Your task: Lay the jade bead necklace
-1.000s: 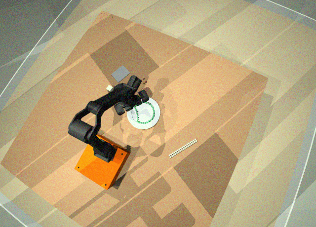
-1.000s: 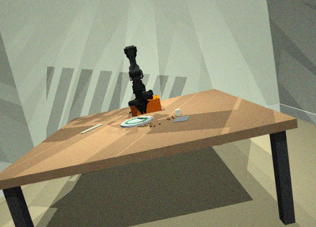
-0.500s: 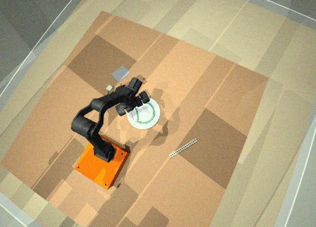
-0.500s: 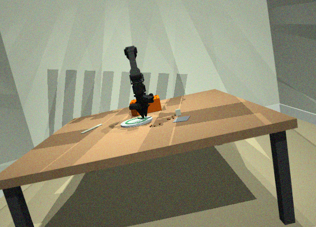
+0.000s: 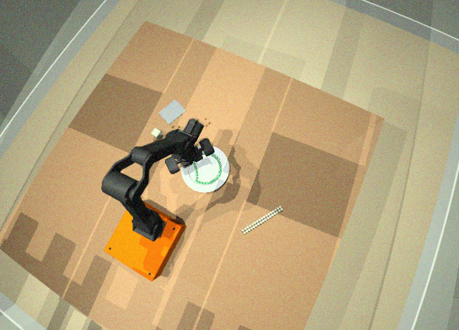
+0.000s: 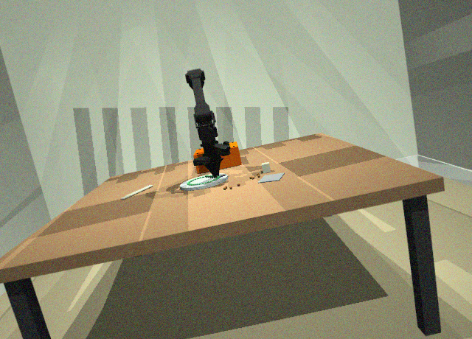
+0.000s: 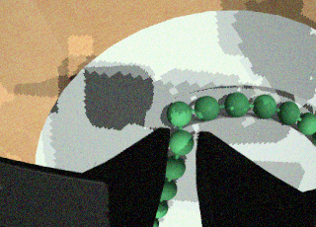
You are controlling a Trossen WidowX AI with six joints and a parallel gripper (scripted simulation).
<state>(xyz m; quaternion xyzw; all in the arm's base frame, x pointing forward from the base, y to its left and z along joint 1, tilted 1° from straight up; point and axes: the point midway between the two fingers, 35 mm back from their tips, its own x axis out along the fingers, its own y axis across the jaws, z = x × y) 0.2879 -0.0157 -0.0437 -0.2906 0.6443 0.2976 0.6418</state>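
Right now the round bead board is 5 cm to the right of my gripper tip, 1 cm below it and 1 cm behind it. Also, from my gripper tip: grey flat plate: 19 cm to the left, 18 cm ahead, 1 cm below; small white cube: 20 cm to the left, 6 cm ahead.
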